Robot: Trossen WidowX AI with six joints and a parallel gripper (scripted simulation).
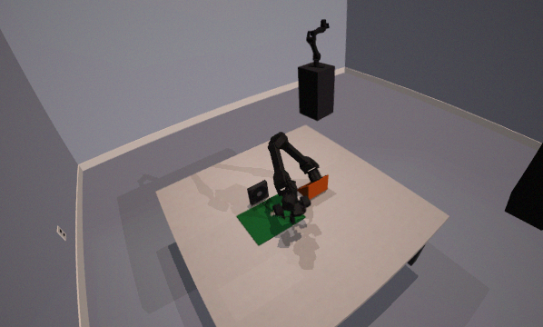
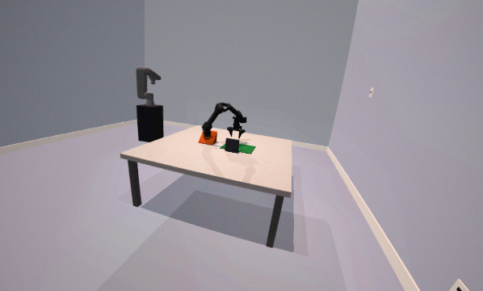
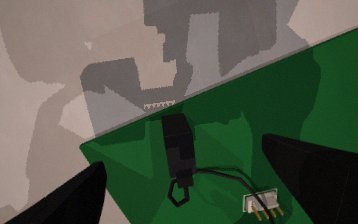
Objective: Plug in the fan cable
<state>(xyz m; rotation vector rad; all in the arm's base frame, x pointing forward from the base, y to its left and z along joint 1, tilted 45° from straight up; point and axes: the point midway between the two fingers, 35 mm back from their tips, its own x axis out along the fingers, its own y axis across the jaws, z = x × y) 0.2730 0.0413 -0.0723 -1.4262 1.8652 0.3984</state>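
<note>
My gripper tip is now 1 cm past the black plug, 1 cm to the left of it and 4 cm above it. The rest, counted from my gripper tip: green board: 6 cm ahead, 12 cm to the right, 7 cm below; black fan: 2 cm ahead, 26 cm to the right.
</note>
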